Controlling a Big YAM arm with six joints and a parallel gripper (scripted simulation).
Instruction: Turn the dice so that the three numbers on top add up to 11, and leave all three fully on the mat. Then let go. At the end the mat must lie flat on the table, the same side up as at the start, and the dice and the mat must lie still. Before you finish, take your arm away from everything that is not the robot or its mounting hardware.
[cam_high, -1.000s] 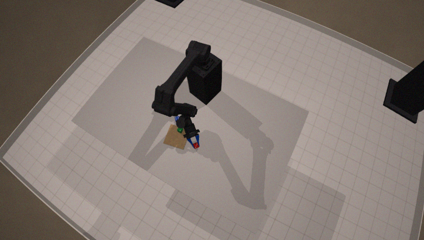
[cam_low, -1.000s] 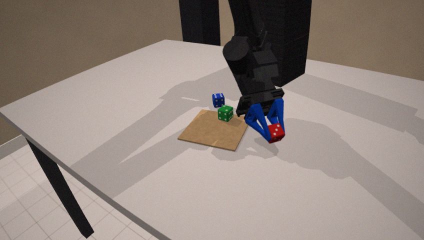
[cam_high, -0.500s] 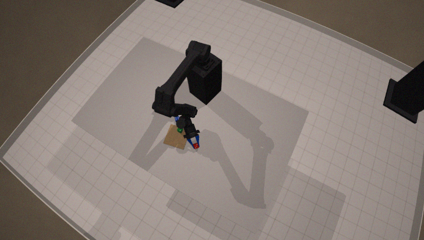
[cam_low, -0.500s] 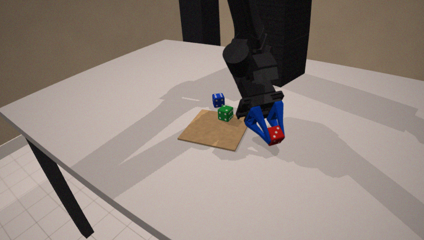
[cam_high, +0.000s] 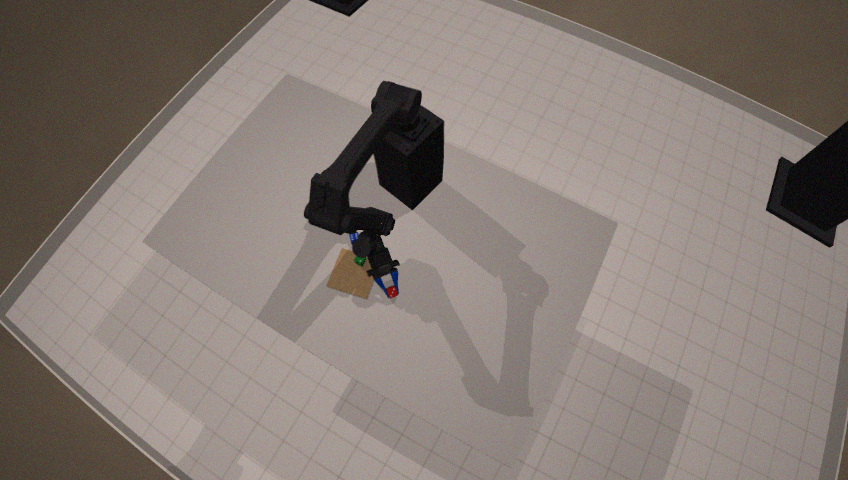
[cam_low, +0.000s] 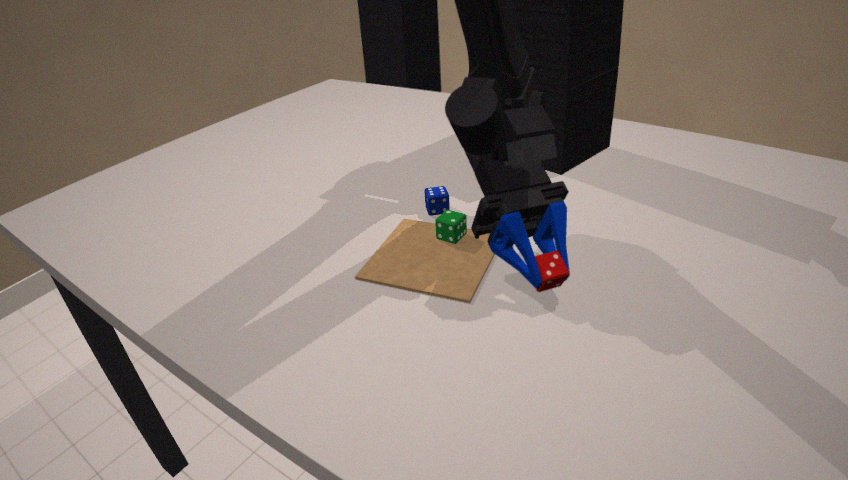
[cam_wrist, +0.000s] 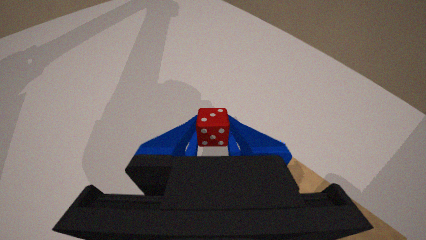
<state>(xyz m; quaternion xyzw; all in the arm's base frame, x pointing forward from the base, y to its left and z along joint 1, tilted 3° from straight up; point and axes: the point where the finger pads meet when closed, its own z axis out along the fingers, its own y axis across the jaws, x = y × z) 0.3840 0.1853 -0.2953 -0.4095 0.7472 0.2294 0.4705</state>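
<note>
My gripper is now 4 cm past the green die, 15 cm to the left of it and 1 cm above it. Also, from my hand: tan mat (1 cm ahead, 15 cm to the right, 3 cm below); then red die (right at my hand); then blue die (9 cm behind, 22 cm to the right, 1 cm below).
</note>
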